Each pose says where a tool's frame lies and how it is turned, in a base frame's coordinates. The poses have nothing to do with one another.
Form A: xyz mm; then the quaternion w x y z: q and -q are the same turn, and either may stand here.
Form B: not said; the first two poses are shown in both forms.
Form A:
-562 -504 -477 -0.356 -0.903 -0.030 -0.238
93 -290 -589 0.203 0.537 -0.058 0.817
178 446 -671 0.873 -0.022 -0.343 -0.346
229 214 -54 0.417 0.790 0.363 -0.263
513 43 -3 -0.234 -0.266 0.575 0.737
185 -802 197 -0.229 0.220 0.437 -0.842
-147 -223 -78 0.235 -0.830 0.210 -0.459
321 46 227 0.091 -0.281 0.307 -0.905
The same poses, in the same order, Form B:
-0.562 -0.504 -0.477 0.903 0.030 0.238 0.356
0.093 -0.290 -0.589 0.537 -0.058 0.817 0.203
0.178 0.446 -0.671 -0.022 -0.343 -0.346 0.873
0.229 0.214 -0.054 0.790 0.363 -0.263 0.417
0.513 0.043 -0.003 0.266 -0.575 -0.737 0.234
0.185 -0.802 0.197 -0.220 -0.437 0.842 0.229
-0.147 -0.223 -0.078 -0.830 0.210 -0.459 0.235
0.321 0.046 0.227 -0.281 0.307 -0.905 0.091

